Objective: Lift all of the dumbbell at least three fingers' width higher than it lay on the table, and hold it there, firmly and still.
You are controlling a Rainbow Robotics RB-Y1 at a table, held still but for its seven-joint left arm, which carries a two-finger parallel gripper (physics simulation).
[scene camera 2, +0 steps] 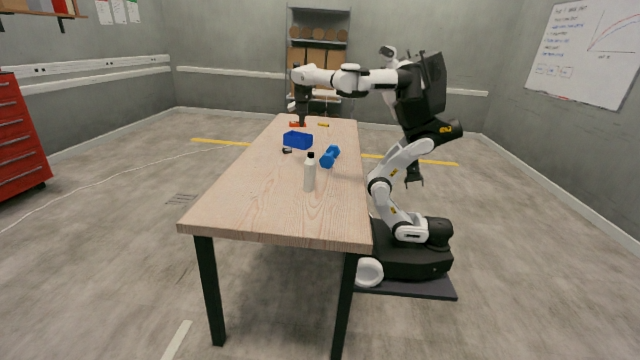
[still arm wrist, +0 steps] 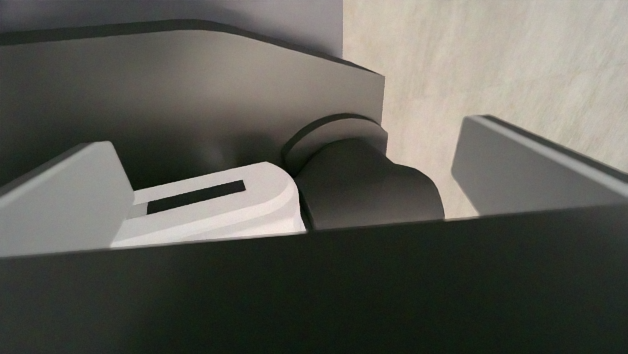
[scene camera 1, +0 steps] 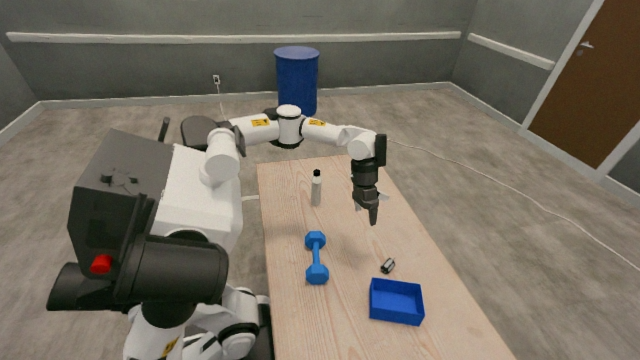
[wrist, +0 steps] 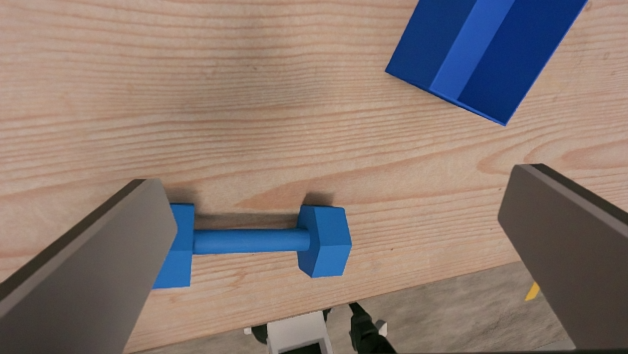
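Observation:
The blue dumbbell [scene camera 1: 316,255] [scene camera 2: 330,156] [wrist: 250,241] lies flat on the table [scene camera 1: 345,320] [scene camera 2: 250,200] [wrist: 225,125], near the robot's side. In the wrist view its bar and one hexagonal head show whole; the left finger covers part of the other head. My gripper [scene camera 1: 372,220] [scene camera 2: 301,123] [wrist: 341,192] is open, with its two fingers wide apart and nothing between them. It points down and hangs above the table, apart from the dumbbell, which lies below it and more to the robot's side.
A blue open box [scene camera 1: 395,314] [scene camera 2: 297,142] [wrist: 435,45] stands beyond the dumbbell, beside a small dark object [scene camera 1: 388,265] [scene camera 2: 286,150]. A white bottle [scene camera 1: 316,192] [scene camera 2: 309,175] stands upright. Orange-red [scene camera 2: 295,124] and yellow [scene camera 2: 323,124] items lie at the table's far end in scene camera 2.

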